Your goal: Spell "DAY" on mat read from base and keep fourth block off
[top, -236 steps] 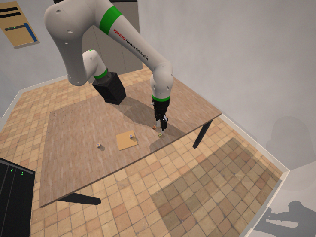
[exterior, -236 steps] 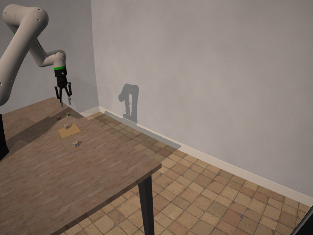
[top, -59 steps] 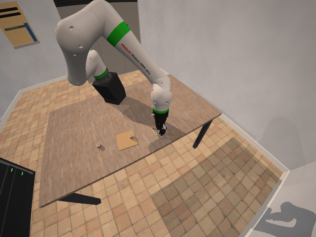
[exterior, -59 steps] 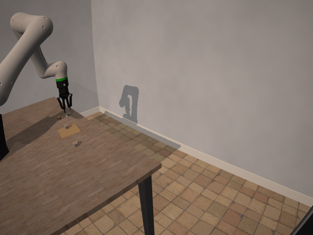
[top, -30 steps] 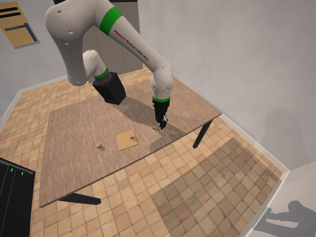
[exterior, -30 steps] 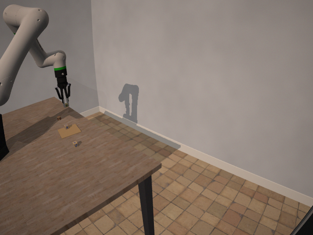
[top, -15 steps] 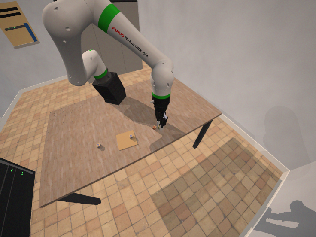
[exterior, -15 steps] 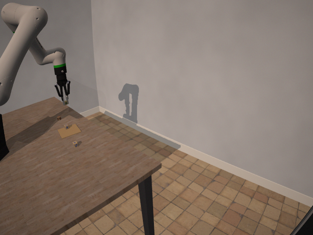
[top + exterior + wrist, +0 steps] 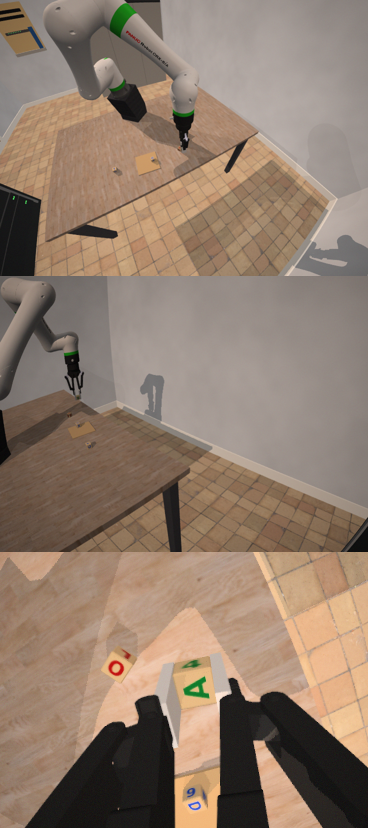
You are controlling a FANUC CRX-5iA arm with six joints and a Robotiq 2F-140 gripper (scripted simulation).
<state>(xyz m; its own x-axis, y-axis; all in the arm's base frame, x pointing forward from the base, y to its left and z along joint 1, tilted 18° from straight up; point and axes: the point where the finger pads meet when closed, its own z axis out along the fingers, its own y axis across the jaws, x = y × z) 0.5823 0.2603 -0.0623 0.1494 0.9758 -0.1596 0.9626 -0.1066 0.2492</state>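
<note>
Now: the tan mat 70 mm behind my hand, 230 mm to the right of it and 130 mm below it. Also, from my hand: Y block (90 mm behind, 440 mm to the right, 120 mm below); O block (80 mm behind, 10 mm to the left, 120 mm below).
</note>
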